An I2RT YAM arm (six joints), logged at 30 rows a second.
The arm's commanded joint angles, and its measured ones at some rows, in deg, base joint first. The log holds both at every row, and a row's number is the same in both.
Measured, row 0:
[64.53, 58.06, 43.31, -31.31, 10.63, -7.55]
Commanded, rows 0 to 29:
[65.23, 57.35, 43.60, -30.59, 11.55, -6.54]
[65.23, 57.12, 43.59, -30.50, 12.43, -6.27]
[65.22, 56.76, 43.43, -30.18, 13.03, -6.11]
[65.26, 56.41, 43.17, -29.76, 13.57, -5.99]
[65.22, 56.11, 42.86, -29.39, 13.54, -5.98]
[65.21, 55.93, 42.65, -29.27, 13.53, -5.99]
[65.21, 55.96, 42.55, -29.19, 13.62, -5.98]
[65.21, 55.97, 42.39, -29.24, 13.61, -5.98]
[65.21, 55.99, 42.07, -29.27, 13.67, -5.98]
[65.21, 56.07, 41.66, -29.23, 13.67, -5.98]
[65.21, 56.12, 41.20, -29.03, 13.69, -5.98]
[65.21, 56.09, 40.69, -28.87, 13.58, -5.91]
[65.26, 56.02, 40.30, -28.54, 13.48, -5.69]
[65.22, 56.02, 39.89, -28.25, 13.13, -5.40]
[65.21, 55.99, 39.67, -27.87, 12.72, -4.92]
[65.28, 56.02, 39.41, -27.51, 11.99, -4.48]
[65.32, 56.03, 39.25, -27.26, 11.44, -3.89]
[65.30, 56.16, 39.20, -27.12, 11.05, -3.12]
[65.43, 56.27, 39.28, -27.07, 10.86, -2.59]
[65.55, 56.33, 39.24, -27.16, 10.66, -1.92]
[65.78, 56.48, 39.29, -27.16, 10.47, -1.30]
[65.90, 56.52, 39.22, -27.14, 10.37, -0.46]
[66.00, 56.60, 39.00, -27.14, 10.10, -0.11]
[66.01, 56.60, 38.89, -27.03, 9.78, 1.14]
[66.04, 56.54, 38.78, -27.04, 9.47, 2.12]
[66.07, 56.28, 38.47, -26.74, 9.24, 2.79]
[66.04, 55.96, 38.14, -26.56, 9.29, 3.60]
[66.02, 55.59, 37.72, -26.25, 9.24, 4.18]
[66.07, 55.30, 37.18, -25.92, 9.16, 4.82]
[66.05, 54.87, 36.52, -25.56, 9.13, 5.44]
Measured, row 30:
[65.80, 56.16, 39.05, -26.15, 10.35, 1.08]
